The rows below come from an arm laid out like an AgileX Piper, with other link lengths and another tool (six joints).
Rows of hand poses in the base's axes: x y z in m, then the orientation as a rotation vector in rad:
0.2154, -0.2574, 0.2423, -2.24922, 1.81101, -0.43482
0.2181, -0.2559, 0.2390, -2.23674, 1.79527, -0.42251
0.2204, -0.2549, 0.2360, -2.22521, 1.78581, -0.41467
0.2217, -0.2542, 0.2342, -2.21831, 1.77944, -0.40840
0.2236, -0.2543, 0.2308, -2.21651, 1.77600, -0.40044
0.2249, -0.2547, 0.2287, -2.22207, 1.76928, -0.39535
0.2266, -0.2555, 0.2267, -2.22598, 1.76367, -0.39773
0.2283, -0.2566, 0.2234, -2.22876, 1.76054, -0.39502
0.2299, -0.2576, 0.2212, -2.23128, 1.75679, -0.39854
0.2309, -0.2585, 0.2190, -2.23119, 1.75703, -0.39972
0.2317, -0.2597, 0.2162, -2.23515, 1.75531, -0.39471
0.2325, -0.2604, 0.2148, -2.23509, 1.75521, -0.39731
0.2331, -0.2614, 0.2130, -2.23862, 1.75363, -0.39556
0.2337, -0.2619, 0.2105, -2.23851, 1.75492, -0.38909
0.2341, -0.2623, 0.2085, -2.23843, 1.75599, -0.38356
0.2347, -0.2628, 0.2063, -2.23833, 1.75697, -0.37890
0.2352, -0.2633, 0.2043, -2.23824, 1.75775, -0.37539
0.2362, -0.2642, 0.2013, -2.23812, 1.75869, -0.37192
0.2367, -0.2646, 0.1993, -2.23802, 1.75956, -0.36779
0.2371, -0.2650, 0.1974, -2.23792, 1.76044, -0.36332
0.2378, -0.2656, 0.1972, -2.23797, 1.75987, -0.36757
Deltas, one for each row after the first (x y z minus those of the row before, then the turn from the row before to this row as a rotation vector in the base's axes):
0.0027, 0.0015, -0.0033, 0.01963, -0.00815, 0.00683
0.0023, 0.0010, -0.0030, 0.01457, -0.00683, 0.00288
0.0013, 0.0007, -0.0018, 0.00979, -0.00367, 0.00233
0.0019, -0.0001, -0.0034, 0.00646, 0.00110, 0.00239
0.0013, -0.0004, -0.0021, 0.00138, 0.00228, 0.00646
0.0017, -0.0008, -0.0020, -0.00184, -0.00147, 0.00441
0.0017, -0.0011, -0.0033, 0.00068, 0.00133, 0.00311
0.0016, -0.0010, -0.0022, -0.00217, -0.00191, 0.00270
0.0010, -0.0009, -0.0022, -0.00063, -0.00048, -0.00031
0.0008, -0.0012, -0.0028, 0.00062, 0.00362, 0.00288
0.0008, -0.0007, -0.0014, -0.00127, -0.00126, -0.00025
0.0006, -0.0010, -0.0018, -0.00084, 0.00197, 0.00229
0.0006, -0.0005, -0.0025, 0.00296, 0.00346, -0.00011
0.0004, -0.0004, -0.0020, 0.00253, 0.00296, -0.00007
0.0006, -0.0005, -0.0022, 0.00212, 0.00251, -0.00012
0.0005, -0.0005, -0.0020, 0.00159, 0.00191, -0.00012
0.0010, -0.0009, -0.0030, 0.00153, 0.00194, -0.00023
0.0005, -0.0004, -0.0020, 0.00187, 0.00223, -0.00011
0.0004, -0.0004, -0.0019, 0.00204, 0.00240, -0.00008
0.0007, -0.0006, -0.0002, -0.00200, -0.00219, -0.00010

